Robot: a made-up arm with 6 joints.
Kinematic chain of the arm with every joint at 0, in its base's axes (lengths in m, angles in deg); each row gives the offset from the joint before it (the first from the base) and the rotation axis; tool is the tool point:
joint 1: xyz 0 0 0.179 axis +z
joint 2: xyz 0 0 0 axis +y
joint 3: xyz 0 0 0.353 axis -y
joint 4: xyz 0 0 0 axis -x
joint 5: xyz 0.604 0 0 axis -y
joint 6: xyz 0 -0.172 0 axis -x
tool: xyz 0 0 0
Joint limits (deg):
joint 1: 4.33..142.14
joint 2: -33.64..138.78
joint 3: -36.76..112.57
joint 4: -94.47..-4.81
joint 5: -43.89..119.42
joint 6: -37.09..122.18
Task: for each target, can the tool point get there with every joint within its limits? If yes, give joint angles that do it. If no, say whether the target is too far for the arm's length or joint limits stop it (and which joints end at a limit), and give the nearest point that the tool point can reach.
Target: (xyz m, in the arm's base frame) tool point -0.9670 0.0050 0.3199
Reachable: no: joint limits stop it (at a limit: joint 1, joint 4) | nearest point -0.6134 0.4599 0.3199 | short by 0.576 m
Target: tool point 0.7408 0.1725 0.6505
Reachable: yes | joints 25.79 26.40 45.17 -13.88 10.95 22.21
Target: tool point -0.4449 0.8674 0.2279
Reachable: yes | joints 124.68 85.60 98.44 -42.07 58.45 13.53
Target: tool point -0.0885 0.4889 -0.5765
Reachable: yes | joints 109.44 116.48 56.93 -62.57 72.18 -0.28
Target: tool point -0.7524 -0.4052 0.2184
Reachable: no: joint limits stop it (at a limit: joint 2, joint 3) | nearest point -0.3372 -0.1816 0.0380 | short by 0.505 m
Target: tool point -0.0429 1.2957 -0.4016
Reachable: no: too far | nearest point -0.0296 0.8948 -0.2220 | short by 0.439 m
